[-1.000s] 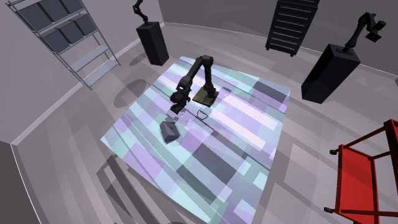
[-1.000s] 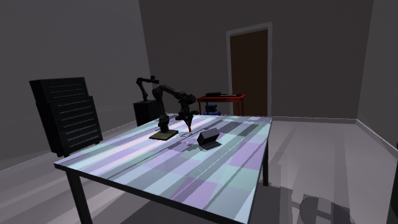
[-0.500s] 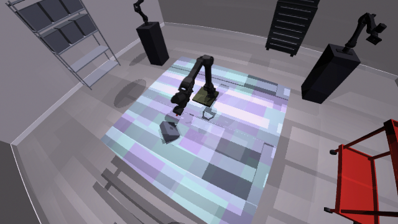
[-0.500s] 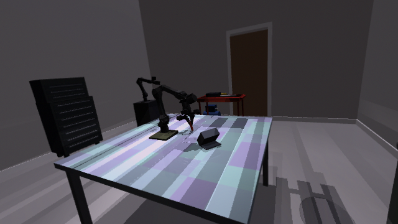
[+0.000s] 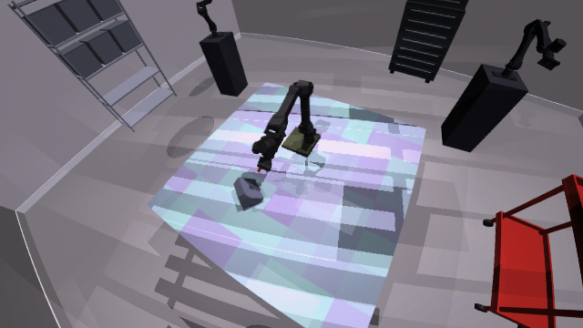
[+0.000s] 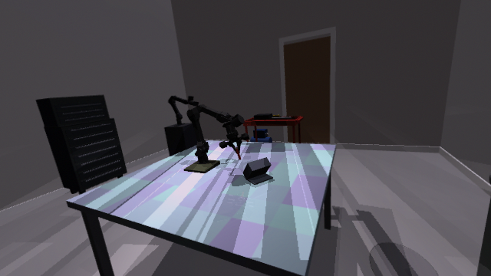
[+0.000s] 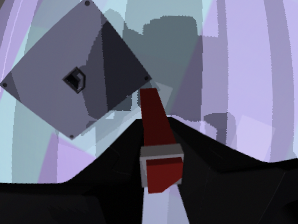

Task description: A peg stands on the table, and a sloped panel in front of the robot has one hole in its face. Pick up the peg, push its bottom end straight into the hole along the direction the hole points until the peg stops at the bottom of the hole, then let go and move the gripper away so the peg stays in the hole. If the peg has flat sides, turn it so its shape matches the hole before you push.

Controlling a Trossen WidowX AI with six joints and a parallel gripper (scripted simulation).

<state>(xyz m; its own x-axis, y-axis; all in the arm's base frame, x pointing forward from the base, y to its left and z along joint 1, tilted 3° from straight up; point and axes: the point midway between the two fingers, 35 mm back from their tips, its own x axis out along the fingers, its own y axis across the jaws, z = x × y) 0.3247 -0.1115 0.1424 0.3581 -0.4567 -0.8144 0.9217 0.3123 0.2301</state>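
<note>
Right now the grey sloped panel is 12 cm ahead of my gripper tip, 8 cm below it and 4 cm to the right of it. Round my gripper tip: red peg (2 cm above, 1 cm to the left, 1 cm behind).
</note>
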